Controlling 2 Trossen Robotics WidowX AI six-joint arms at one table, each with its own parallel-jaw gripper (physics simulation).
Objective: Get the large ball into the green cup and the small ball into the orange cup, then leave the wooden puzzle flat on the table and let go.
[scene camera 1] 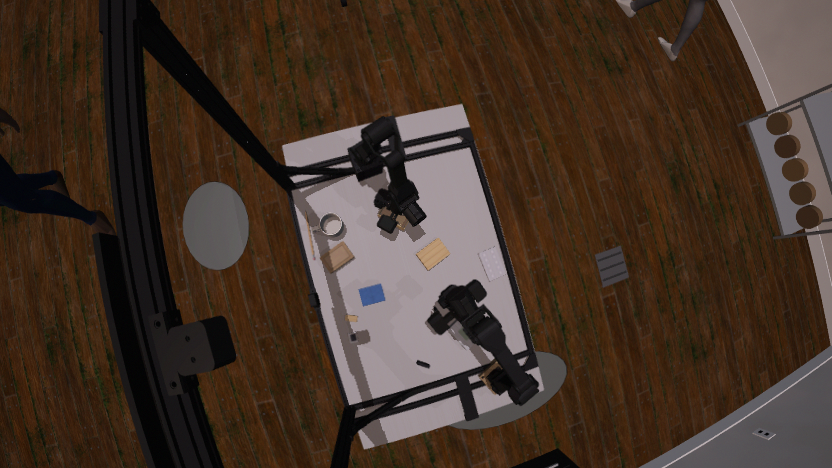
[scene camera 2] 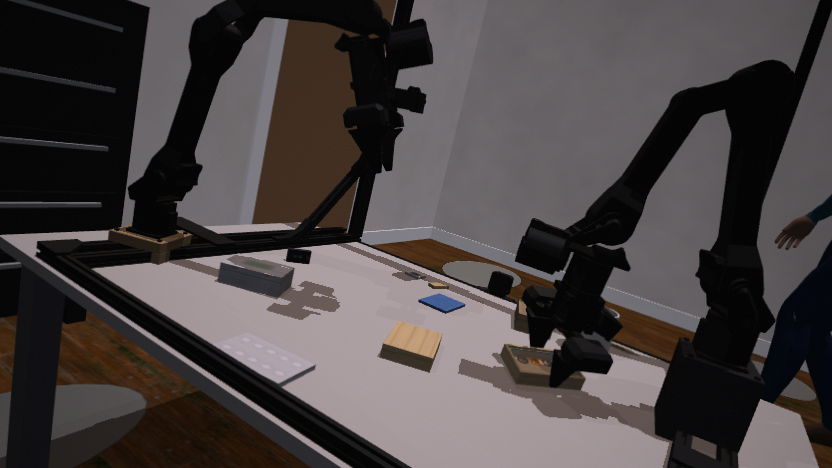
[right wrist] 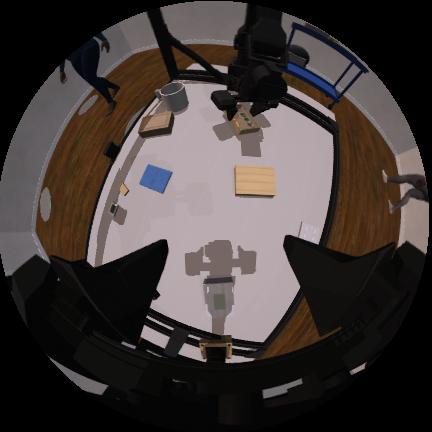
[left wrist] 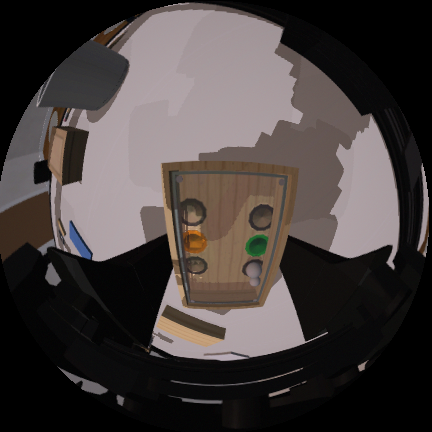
Labels:
left gripper: grips a wooden puzzle
right gripper: open, holds nothing

